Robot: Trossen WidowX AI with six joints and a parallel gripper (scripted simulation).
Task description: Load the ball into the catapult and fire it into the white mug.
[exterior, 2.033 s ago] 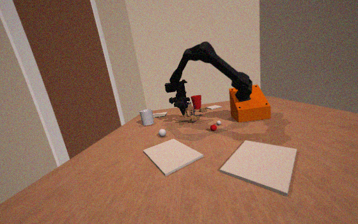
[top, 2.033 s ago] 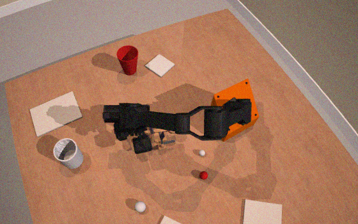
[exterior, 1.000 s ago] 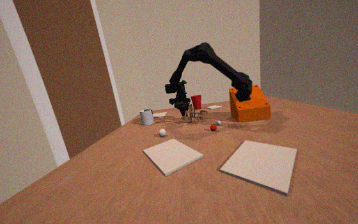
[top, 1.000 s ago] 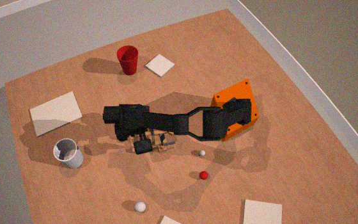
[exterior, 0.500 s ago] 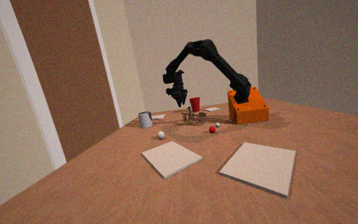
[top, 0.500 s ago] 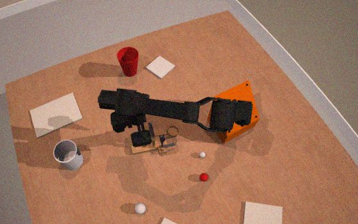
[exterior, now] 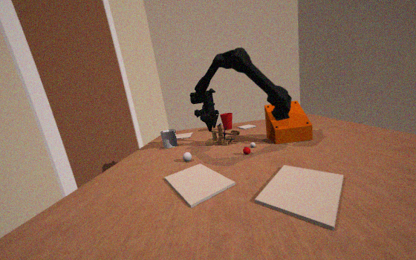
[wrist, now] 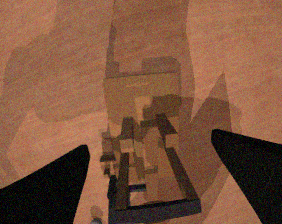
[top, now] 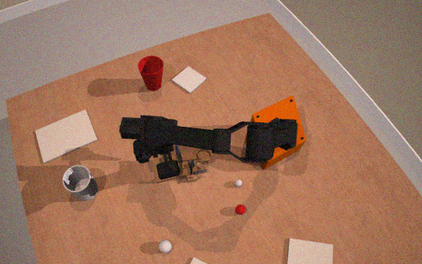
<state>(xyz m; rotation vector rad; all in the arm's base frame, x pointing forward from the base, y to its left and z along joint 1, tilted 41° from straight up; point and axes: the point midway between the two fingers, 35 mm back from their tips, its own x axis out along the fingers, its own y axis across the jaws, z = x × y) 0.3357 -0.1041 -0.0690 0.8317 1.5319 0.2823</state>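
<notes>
Now: the red ball 120 mm behind my gripper tip, 250 mm to the left of it and 60 mm below it. Round my gripper tip: larger white ball: 140 mm ahead, 220 mm to the left, 60 mm below; then wooden catapult: 60 mm behind, 40 mm to the left, 30 mm below; then small white ball: 170 mm behind, 180 mm to the left, 70 mm below.
</notes>
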